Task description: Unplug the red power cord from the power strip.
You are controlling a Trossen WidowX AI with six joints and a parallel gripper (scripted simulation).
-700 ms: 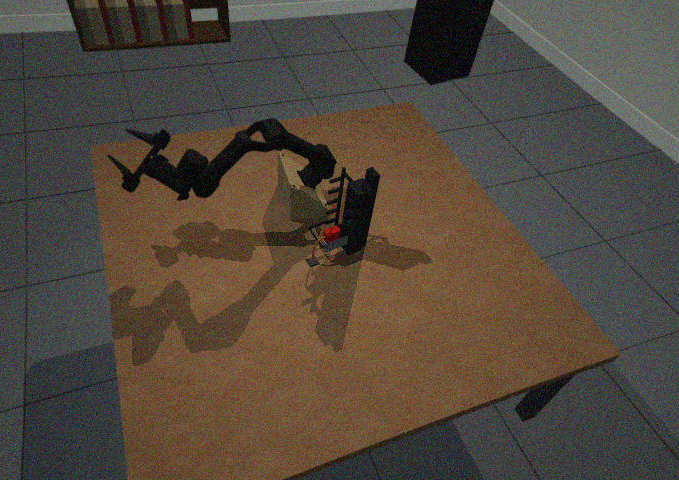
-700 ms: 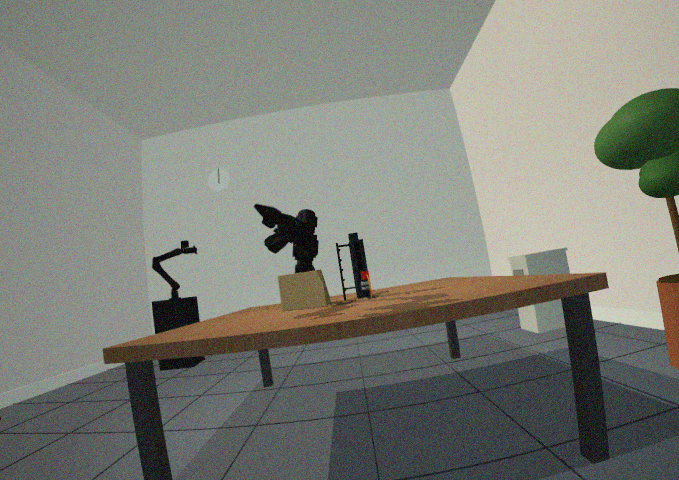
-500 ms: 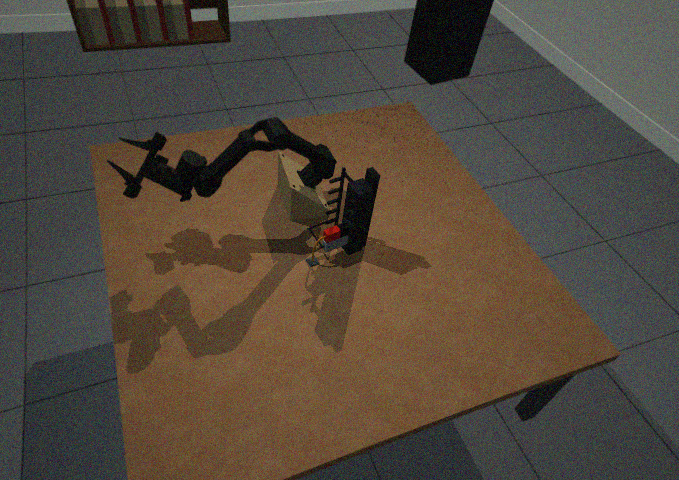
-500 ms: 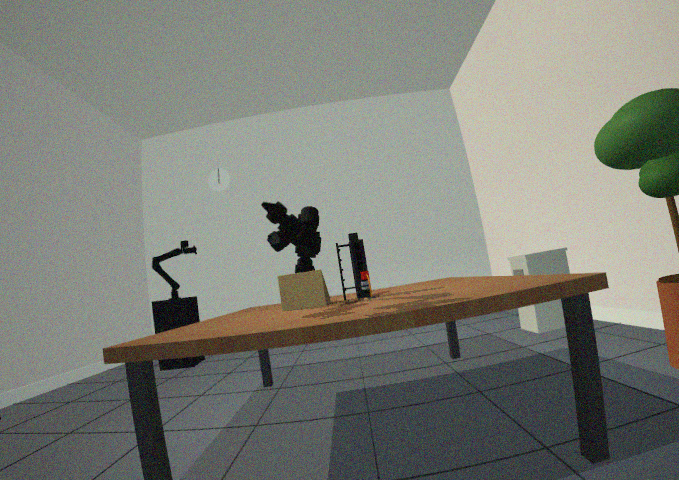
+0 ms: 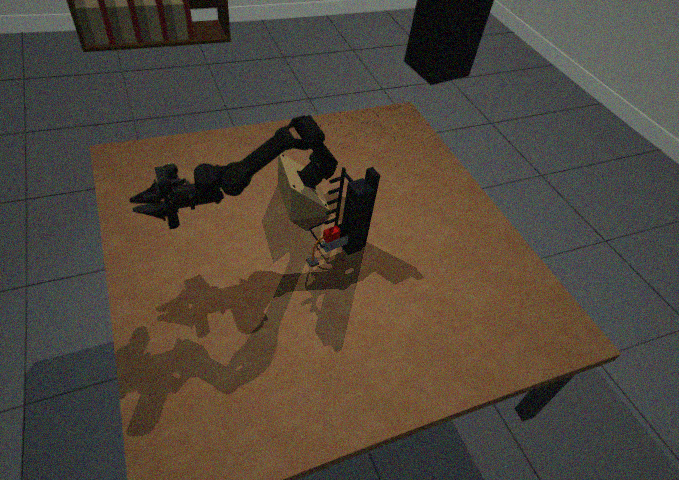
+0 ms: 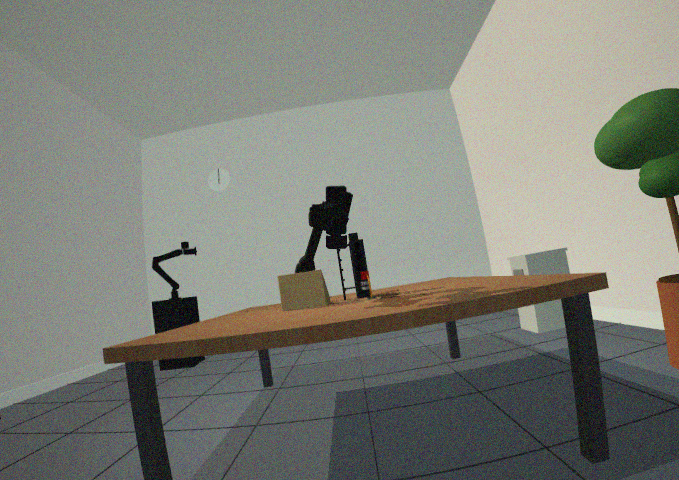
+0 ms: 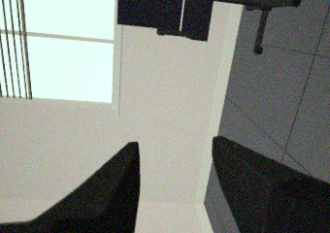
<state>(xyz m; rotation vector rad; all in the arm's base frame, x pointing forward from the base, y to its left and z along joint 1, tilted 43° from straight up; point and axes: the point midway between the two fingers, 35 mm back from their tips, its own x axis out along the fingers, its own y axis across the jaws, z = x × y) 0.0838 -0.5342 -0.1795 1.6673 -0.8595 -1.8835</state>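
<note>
Now: gripper tip 52 cm to the right of the red plug, 17 cm above it and 15 cm short of it. The rest, counted from my gripper tip: black power strip: 59 cm to the left, 15 cm below, 15 cm ahead.
</note>
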